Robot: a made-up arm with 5 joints. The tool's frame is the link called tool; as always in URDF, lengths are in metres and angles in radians.
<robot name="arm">
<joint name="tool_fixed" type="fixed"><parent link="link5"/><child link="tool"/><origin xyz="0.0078 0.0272 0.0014" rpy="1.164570 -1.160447 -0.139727"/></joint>
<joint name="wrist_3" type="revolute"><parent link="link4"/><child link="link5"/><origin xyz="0.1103 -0.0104 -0.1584"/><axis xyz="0 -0.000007 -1"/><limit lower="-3.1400" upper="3.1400"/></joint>
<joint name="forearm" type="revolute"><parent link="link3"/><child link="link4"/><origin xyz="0.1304 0.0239 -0.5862"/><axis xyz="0 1 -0.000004"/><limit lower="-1.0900" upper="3.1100"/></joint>
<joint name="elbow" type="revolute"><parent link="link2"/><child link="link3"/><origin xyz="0.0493 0.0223 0.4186"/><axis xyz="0 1 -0.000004"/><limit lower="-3.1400" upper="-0.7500"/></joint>
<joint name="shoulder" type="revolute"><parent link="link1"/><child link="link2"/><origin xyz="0.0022 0.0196 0.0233"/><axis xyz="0 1 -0.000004"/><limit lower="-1.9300" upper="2.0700"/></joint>
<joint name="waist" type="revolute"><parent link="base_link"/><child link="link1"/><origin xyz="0.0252 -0.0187 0.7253"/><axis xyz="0 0 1"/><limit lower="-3.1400" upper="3.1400"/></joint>
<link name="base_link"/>
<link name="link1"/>
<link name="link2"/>
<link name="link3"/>
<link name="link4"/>
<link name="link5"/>
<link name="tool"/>
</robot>
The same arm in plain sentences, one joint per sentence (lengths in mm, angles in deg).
The arm has five revolute joints in a row. What follows holds with every joint at zero, and every direction is one of the base frame's. Joint 1 sits 25.2 mm along +x and 18.7 mm along -y and 725.3 mm along +z from the base frame's origin and turns about +z, from -179.91 to 179.91 deg. Joint 2 sits 2.2 mm along +x and 19.6 mm along +y and 23.3 mm along +z from joint 1 and turns about +y, from -110.58 to 118.60 deg. Joint 3 sits 49.3 mm along +x and 22.3 mm along +y and 418.6 mm along +z from joint 2 and turns about +y, from -179.91 to -42.97 deg. Joint 4 sits 130.4 mm along +x and 23.9 mm along +y and 586.2 mm along -z from joint 3 and turns about +y, from -62.45 to 178.19 deg. Joint 5 sits 110.3 mm along +x and 10.4 mm along -y and 158.4 mm along -z from joint 4 and turns about -z, from -179.91 to 179.91 deg. The tool frame, which is the frame that the pose is given for, sits 7.8 mm along +x and 27.2 mm along +y and 1.4 mm along +z from joint 5; its axes are the base frame's turned by roll 66.72, pitch -66.49 and yaw -8.01 deg (as in URDF: about the fixed x, then y, then z).
